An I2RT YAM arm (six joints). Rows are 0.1 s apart.
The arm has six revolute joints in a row. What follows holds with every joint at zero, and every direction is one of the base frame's.
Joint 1 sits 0.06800 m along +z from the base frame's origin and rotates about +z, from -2.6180 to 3.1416 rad.
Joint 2 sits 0.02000 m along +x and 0.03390 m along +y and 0.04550 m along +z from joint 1 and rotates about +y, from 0.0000 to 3.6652 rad.
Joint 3 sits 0.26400 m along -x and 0.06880 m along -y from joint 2 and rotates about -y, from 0.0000 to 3.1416 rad.
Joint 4 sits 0.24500 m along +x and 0.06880 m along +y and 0.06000 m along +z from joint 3 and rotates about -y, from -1.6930 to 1.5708 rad.
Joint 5 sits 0.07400 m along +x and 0.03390 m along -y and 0.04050 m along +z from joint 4 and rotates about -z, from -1.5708 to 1.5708 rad.
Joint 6 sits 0.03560 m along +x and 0.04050 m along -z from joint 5 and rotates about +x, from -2.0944 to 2.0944 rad.
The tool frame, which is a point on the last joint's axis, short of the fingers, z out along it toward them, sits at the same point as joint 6; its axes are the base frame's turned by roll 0.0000, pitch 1.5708 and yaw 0.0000 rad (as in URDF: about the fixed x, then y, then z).
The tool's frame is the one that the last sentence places.
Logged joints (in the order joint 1, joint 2, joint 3, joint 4, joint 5, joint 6), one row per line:
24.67, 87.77, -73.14, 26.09, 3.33, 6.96
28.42, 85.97, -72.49, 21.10, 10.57, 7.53
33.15, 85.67, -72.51, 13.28, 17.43, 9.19
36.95, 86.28, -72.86, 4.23, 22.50, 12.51
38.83, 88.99, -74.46, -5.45, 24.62, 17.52
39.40, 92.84, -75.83, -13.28, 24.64, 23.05
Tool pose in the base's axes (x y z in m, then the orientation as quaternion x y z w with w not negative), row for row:
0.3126, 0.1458, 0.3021, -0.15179, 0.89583, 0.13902, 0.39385
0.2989, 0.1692, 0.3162, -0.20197, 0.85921, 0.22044, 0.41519
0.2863, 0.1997, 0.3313, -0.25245, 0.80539, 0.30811, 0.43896
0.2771, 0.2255, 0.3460, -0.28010, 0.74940, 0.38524, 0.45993
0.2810, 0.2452, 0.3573, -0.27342, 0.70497, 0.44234, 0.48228
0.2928, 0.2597, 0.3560, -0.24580, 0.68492, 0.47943, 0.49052
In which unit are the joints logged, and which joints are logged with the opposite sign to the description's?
The joints are logged in degrees. Opposite sign: joint 3, joint 4, joint 5.
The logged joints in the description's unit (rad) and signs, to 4 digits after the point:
0.4306, 1.5319, 1.2765, -0.4554, -0.0581, 0.1215
0.4960, 1.5005, 1.2652, -0.3683, -0.1845, 0.1314
0.5786, 1.4952, 1.2655, -0.2318, -0.3042, 0.1604
0.6449, 1.5059, 1.2716, -0.0738, -0.3927, 0.2183
0.6777, 1.5532, 1.2996, 0.0951, -0.4297, 0.3058
0.6877, 1.6204, 1.3235, 0.2318, -0.4300, 0.4023

